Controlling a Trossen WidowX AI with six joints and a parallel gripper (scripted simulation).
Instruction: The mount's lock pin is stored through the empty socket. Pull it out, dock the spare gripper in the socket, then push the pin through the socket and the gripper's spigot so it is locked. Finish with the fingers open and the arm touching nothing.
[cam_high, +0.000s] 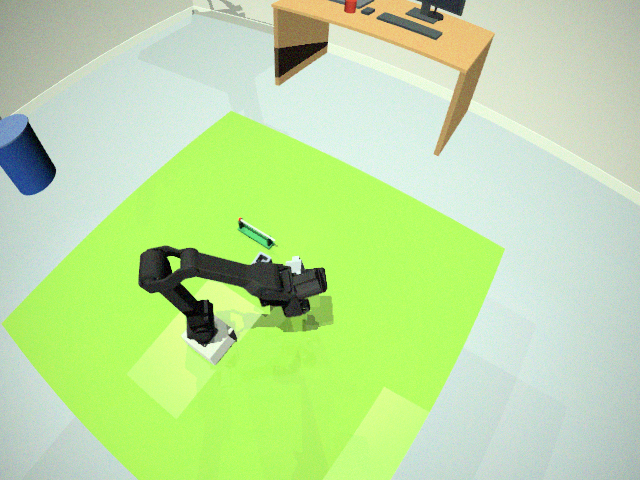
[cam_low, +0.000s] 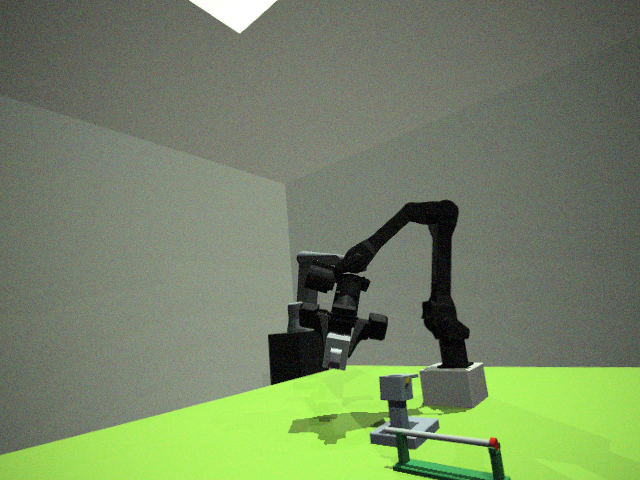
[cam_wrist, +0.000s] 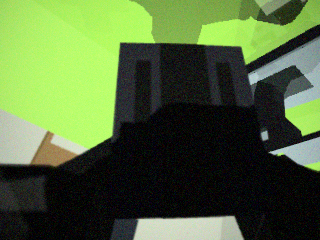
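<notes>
My gripper tip is now 11 cm short of the green rack, 24 cm to the right of it and 11 cm above it. The rest, counted from my gripper tip: spare gripper: 1 cm above; then mount: 13 cm to the left, 9 cm below.
</notes>
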